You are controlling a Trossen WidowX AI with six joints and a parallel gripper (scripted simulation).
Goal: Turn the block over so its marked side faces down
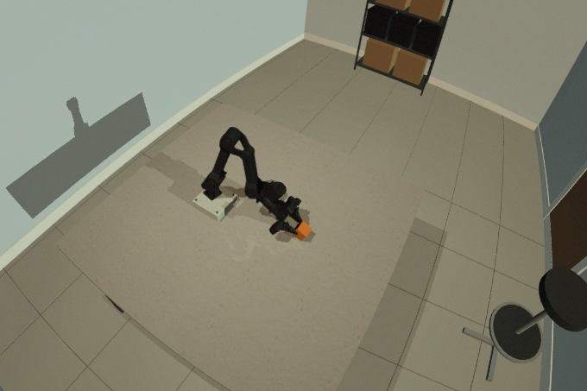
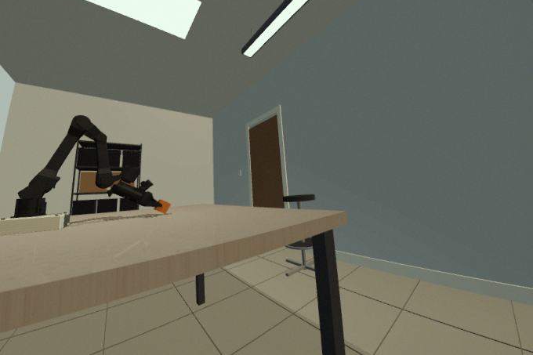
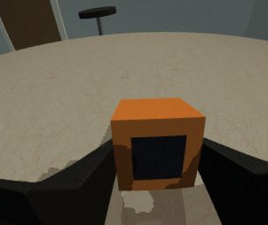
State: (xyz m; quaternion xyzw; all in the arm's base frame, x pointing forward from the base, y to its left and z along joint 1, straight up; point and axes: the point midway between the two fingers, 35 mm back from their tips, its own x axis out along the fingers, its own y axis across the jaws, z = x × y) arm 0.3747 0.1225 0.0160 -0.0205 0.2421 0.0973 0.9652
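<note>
My gripper tip is 1 cm past the orange block.
</note>
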